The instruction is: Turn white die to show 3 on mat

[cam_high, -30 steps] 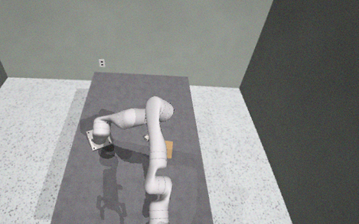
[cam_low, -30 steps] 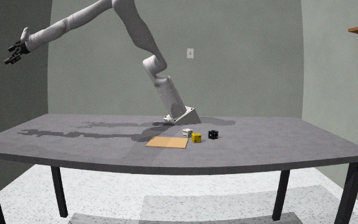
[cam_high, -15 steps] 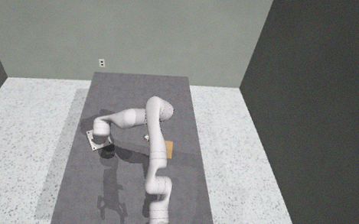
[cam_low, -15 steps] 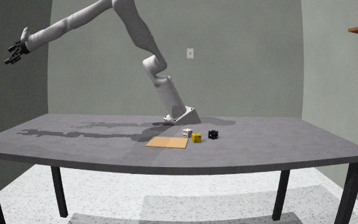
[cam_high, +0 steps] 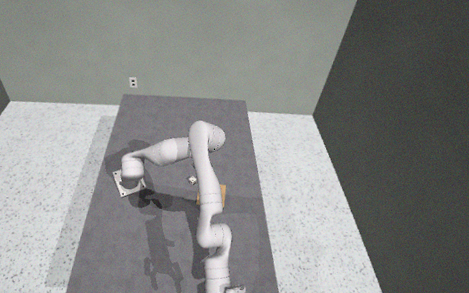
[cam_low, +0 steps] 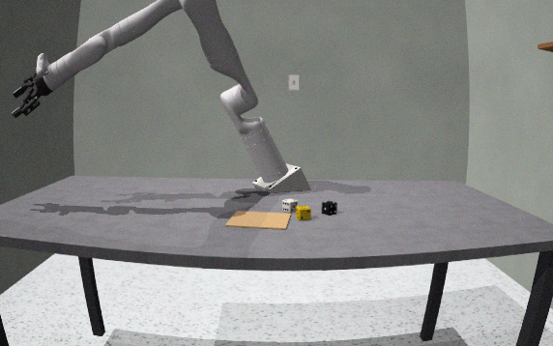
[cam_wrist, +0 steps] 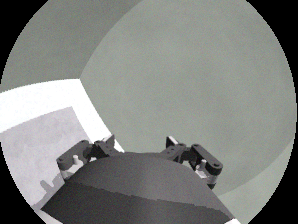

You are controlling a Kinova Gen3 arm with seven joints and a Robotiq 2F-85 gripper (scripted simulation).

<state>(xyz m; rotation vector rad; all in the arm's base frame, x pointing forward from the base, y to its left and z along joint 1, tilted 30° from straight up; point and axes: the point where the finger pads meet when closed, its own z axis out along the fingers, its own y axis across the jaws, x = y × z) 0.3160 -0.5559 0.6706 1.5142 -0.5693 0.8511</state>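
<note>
Now: the yellow die 850 mm to the left of my hand and 300 mm below it. The rest, counted from my hand: white die 80 mm behind, 820 mm to the left, 300 mm below; tan mat 20 mm ahead, 750 mm to the left, 310 mm below; black die 50 mm behind, 930 mm to the left, 300 mm below.
</note>
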